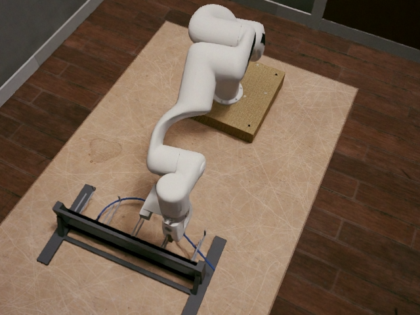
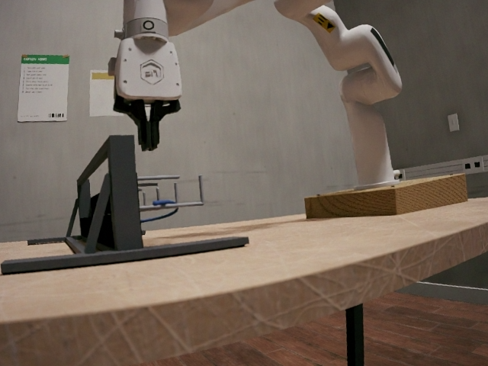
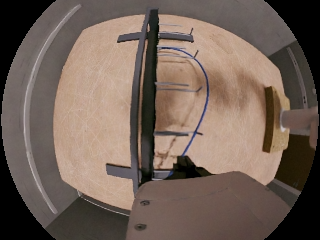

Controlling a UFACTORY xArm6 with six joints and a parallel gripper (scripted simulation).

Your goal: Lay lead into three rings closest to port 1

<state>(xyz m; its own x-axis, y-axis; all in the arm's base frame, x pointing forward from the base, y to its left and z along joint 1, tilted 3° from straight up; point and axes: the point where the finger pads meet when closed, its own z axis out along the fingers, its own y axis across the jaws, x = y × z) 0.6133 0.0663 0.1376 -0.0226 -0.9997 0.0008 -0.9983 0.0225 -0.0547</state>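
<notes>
Now: hand 6 cm short of the dark grey rack, 14 cm to the left of it and 10 cm above it.
</notes>
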